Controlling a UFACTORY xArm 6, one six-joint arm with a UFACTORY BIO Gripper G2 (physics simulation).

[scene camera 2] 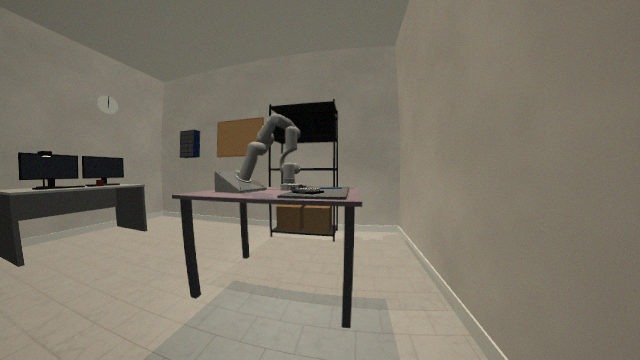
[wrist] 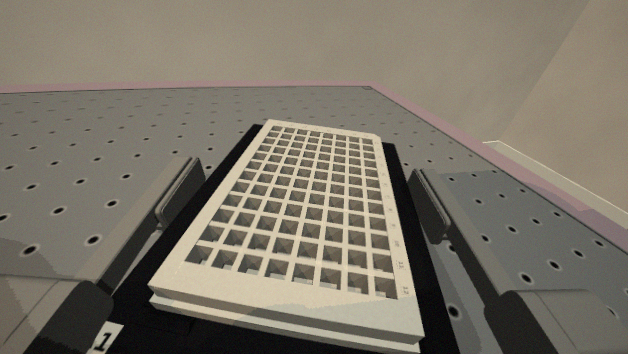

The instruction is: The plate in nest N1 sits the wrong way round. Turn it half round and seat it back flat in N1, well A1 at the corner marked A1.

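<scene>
The white well plate [wrist: 305, 200] lies in the black nest N1 [wrist: 432, 300], its column 12 end nearest the wrist camera. Its wells face up, and a cut corner shows at the far right. A white label [wrist: 106, 338] on the nest's near left corner shows a "1"; the rest of it is hidden by the left finger. My gripper [wrist: 307, 200] [scene camera 2: 295, 187] is open. Its pads stand one on each side of the plate's long edges, with gaps between pads and plate. In the scene view the plate and nest are small and dark, hard to tell apart.
The grey perforated board [wrist: 65, 150] [scene camera 2: 332, 193] lies on the pink-edged table [scene camera 2: 267, 199]. A blue flat thing [scene camera 2: 331, 188] lies on the board's far side. The arm's wedge base [scene camera 2: 227, 184] stands at the table's left. A black shelf rack [scene camera 2: 335, 165] stands behind.
</scene>
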